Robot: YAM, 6 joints.
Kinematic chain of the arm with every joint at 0, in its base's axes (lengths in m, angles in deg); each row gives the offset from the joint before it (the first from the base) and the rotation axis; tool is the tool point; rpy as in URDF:
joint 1: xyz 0 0 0.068 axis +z
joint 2: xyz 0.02 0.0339 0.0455 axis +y
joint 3: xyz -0.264 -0.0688 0 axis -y
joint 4: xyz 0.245 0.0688 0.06 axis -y
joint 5: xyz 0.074 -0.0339 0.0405 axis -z
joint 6: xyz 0.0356 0 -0.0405 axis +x
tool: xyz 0 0 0 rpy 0 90 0
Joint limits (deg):
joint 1: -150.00..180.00
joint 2: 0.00..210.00
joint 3: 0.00..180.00
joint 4: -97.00..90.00
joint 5: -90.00..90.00
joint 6: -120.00..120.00
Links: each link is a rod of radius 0.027 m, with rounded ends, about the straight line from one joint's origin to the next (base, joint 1, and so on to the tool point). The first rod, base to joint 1, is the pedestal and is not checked.
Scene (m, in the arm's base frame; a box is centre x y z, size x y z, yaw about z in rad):
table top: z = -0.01
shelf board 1: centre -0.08 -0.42 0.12 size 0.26 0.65 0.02 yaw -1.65
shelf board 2: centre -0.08 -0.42 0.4 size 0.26 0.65 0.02 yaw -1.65
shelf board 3: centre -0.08 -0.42 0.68 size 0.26 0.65 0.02 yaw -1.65
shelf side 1: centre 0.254 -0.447 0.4 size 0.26 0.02 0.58 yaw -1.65
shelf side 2: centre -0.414 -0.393 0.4 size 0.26 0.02 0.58 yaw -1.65
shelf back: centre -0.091 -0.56 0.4 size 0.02 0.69 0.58 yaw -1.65
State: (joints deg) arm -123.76 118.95 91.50 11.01 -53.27 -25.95
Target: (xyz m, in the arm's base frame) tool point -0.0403 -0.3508 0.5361
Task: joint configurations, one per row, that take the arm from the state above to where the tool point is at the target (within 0.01 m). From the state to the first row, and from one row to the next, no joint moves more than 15 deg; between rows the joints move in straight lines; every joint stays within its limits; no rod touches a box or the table.
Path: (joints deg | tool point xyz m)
1: -130.32 107.73 80.73 5.75 -51.53 -25.95 | -0.2606 -0.3501 0.2723
2: -136.88 96.51 69.96 0.49 -49.79 -25.95 | -0.2610 -0.2817 0.2774
3: -143.44 85.29 59.19 -4.77 -48.05 -25.95 | -0.2482 -0.2170 0.2725
4: -150.00 74.06 48.42 -10.02 -46.31 -25.95 | -0.2248 -0.1595 0.2579
5: -136.39 69.16 59.67 -4.47 -51.00 -25.95 | -0.1773 -0.2071 0.3558
6: -122.79 64.25 70.93 1.09 -55.70 -25.95 | -0.1025 -0.2134 0.4521
7: -109.18 59.34 82.18 6.65 -60.40 -25.95 | -0.0258 -0.1685 0.5361
8: -106.54 71.29 90.91 9.63 -58.44 -25.95 | -0.0355 -0.2260 0.5476
9: -103.90 83.25 99.63 12.62 -56.48 -25.95 | -0.0406 -0.2877 0.5477
10: -101.26 95.21 108.36 15.61 -54.51 -25.95 | -0.0403 -0.3508 0.5361

